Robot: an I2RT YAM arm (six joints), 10 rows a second.
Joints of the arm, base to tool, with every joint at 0 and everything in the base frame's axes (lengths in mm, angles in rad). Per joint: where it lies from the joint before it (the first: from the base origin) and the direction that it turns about. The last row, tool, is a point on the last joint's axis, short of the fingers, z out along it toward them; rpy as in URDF.
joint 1: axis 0 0 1 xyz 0 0 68
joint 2: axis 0 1 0 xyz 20 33.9 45.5
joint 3: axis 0 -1 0 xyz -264 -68.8 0
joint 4: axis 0 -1 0 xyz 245 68.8 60
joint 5: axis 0 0 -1 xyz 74 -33.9 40.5
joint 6: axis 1 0 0 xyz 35.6 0 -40.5
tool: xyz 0 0 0 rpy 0 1.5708 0
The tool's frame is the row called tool.
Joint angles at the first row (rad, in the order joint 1, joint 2, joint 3, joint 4, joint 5, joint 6):
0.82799 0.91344 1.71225 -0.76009 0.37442 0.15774
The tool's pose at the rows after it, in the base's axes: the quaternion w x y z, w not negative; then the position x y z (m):
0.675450 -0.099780 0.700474 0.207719 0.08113 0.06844 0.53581
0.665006 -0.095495 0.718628 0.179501 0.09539 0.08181 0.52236
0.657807 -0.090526 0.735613 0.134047 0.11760 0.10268 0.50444
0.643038 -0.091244 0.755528 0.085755 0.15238 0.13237 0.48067
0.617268 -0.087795 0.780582 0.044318 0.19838 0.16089 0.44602
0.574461 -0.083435 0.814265 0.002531 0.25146 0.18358 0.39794
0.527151 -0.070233 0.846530 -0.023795 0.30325 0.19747 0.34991
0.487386 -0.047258 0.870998 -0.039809 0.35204 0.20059 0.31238
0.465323 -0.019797 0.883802 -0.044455 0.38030 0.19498 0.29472
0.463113 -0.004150 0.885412 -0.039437 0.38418 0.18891 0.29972
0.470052 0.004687 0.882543 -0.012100 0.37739 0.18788 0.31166
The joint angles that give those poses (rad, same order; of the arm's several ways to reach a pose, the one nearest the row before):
0.82806 0.92488 1.68020 -0.75665 0.38822 0.15736
0.82761 0.94663 1.62603 -0.73567 0.43125 0.15507
0.82760 0.99244 1.55664 -0.67693 0.50144 0.13294
0.80703 1.08854 1.49823 -0.59604 0.54648 0.11006
0.75473 1.21940 1.44524 -0.50451 0.55332 0.10891
0.68988 1.38647 1.41279 -0.43507 0.54454 0.12302
0.62618 1.57225 1.43528 -0.39919 0.52089 0.15964
0.55942 1.75231 1.51846 -0.39958 0.49190 0.19817
0.51176 1.85111 1.58867 -0.42250 0.47361 0.23900
0.49420 1.85417 1.61382 -0.44765 0.46368 0.26265
0.49725 1.82060 1.61079 -0.45148 0.43164 0.29431

